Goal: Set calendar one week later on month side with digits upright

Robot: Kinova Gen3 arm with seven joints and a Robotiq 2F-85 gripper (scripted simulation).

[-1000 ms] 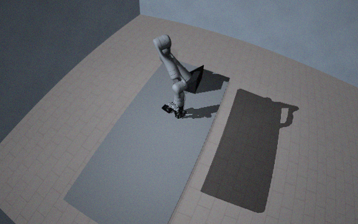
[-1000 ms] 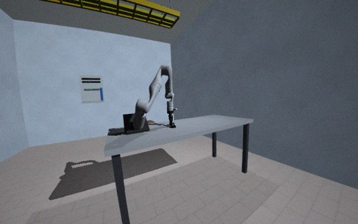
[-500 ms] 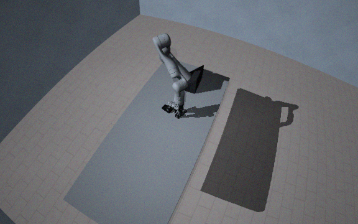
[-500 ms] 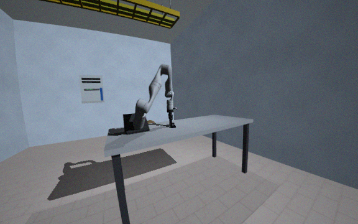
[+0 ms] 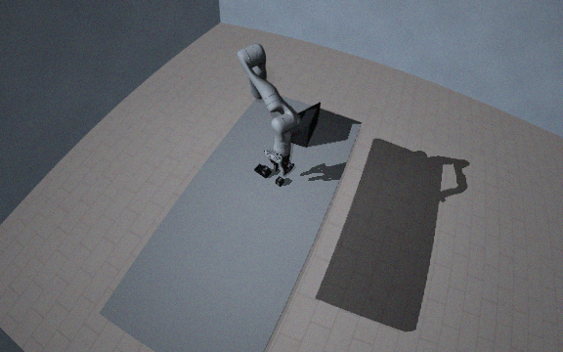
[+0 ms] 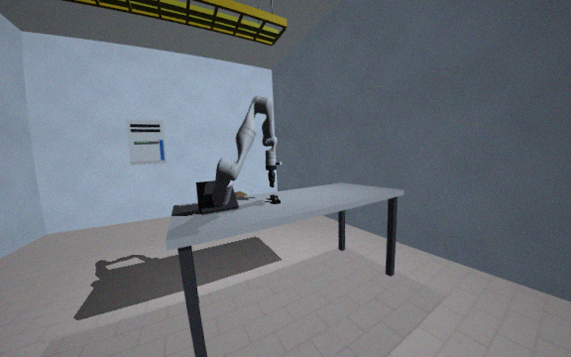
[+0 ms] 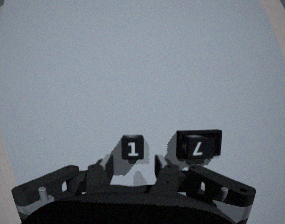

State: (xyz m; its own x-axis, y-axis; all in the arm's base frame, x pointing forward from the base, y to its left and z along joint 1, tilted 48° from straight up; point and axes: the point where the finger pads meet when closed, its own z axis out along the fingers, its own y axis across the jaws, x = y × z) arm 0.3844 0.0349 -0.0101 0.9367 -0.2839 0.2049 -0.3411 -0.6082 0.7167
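The dark calendar tray is 40 mm behind my hand, 100 mm to the right of it and 100 mm below it.
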